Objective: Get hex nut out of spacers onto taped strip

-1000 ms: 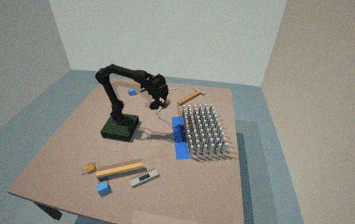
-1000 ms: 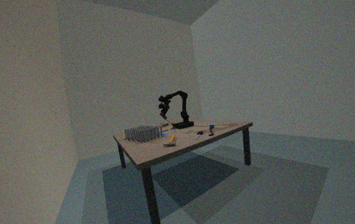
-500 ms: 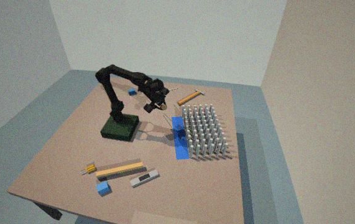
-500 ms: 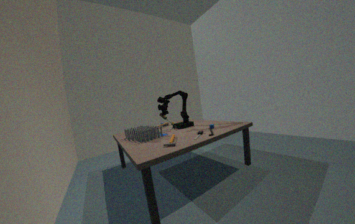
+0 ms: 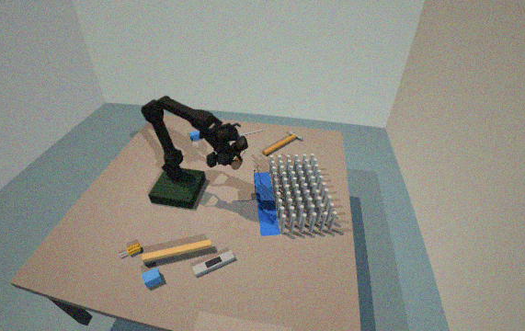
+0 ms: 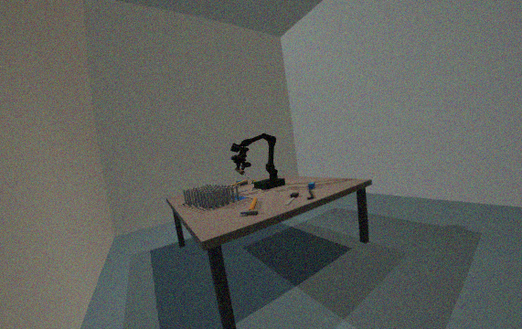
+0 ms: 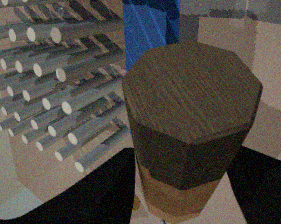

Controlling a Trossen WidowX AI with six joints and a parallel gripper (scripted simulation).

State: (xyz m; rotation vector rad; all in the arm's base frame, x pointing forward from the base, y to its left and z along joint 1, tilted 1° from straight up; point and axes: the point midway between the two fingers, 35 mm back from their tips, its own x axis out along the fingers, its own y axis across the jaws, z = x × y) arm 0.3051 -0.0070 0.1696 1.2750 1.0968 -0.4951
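Right now the blue taped strip is 13 cm ahead of my gripper tip, 2 cm to the right of it and 19 cm below it. The rest, counted from my gripper tip: grey bar: 38 cm to the right, 18 cm below; then hex nut: 28 cm ahead, 3 cm to the left, 19 cm below; then thin hook tool: 10 cm to the left, 4 cm below.
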